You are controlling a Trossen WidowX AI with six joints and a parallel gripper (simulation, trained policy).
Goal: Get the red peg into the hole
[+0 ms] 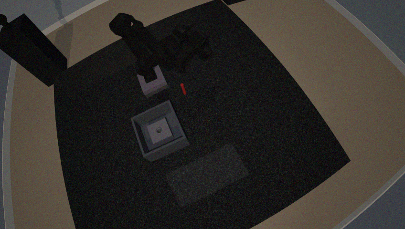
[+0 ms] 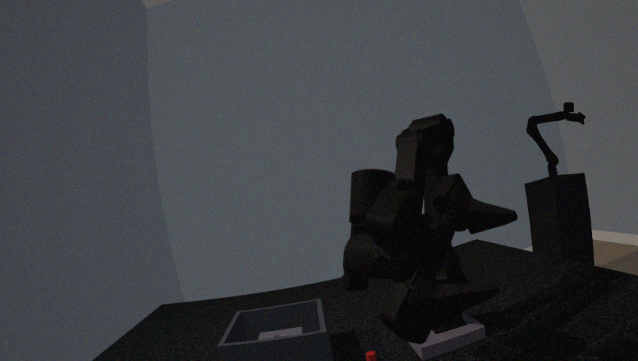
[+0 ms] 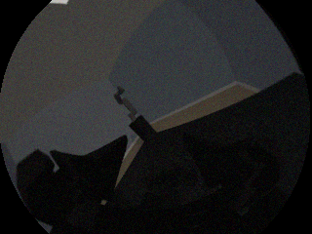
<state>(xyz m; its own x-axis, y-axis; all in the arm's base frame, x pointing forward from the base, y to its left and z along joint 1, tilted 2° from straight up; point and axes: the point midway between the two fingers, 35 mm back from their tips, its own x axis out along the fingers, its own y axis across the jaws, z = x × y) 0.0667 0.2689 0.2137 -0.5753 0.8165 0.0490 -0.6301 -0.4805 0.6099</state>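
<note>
Right now the red peg is 13 cm ahead of my gripper tip, 18 cm to the right of it and 20 cm below it. Also, from my gripper tip: pale plate 28 cm ahead, 35 cm to the right, 19 cm below; grey box 28 cm ahead, 35 cm to the right, 21 cm below.
</note>
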